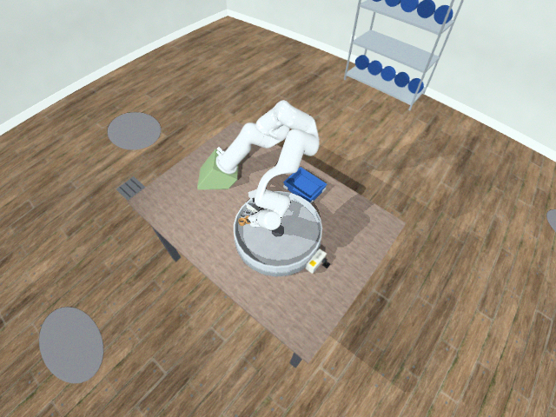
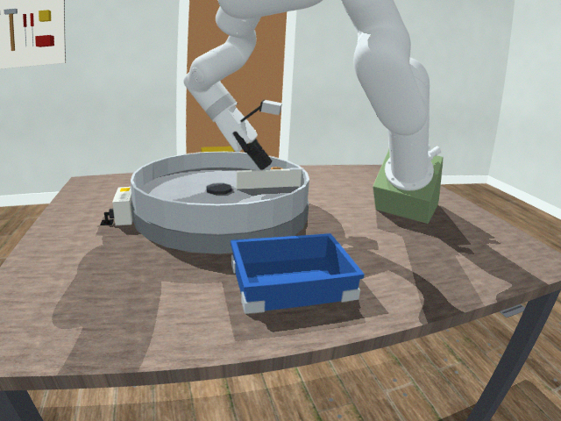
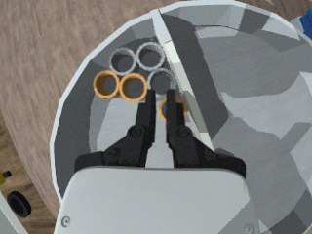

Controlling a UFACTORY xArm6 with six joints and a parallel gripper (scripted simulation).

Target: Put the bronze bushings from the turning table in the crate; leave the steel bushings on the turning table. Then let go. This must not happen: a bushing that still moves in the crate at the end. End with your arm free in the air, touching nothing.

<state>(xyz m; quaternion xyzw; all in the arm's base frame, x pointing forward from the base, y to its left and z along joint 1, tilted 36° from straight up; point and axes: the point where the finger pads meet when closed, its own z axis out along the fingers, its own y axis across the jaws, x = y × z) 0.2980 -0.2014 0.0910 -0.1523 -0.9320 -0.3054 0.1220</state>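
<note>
Right now the blue crate is 360 mm to the left of my hand, 90 mm below it and 40 mm ahead of it. The rest, counted from my hand: turning table: 110 mm ahead, 60 mm below, 30 mm to the left.
</note>
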